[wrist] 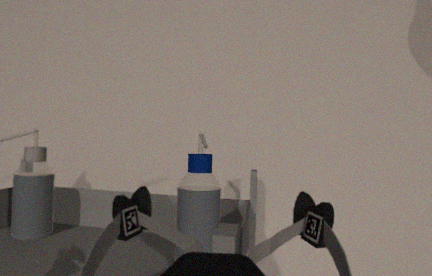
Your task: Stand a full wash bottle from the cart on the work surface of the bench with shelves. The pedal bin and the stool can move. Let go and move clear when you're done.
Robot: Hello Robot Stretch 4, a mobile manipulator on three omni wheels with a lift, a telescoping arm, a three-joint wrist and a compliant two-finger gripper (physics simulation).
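Places are measured from the robot's base along level axes (x ahead, y left, z up), in centimetres.
Pixels of known places: hand at its tool point: (217,210).
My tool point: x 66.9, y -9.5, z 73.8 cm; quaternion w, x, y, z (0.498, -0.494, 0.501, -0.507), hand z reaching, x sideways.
Note:
Ahead of a thing's pixels: the offset from my tool point to its top centre.
A wash bottle with a blue cap {dx +15.3, dy +2.2, dz +7.1 cm} (199,207) stands upright in the cart's top tray, near its right corner. It is grey up to the shoulder, and its thin spout points up. Its base is hidden behind the gripper. My gripper (222,214) is open, with the fingers wide apart. The blue-capped bottle shows between the fingertips, left of the middle, and neither finger appears to touch it. A second wash bottle with a pale grey cap {dx +21.5, dy +30.9, dz +7.1 cm} (33,205) stands upright at the left, its spout pointing left. The bench does not show in this view.
The cart (253,200) has a raised rim behind the bottles and a corner post right of the blue-capped one. A small grey block (225,241) is close to that bottle's lower right side. A plain wall rises behind the cart. A dark shadow lies on it at the upper right.

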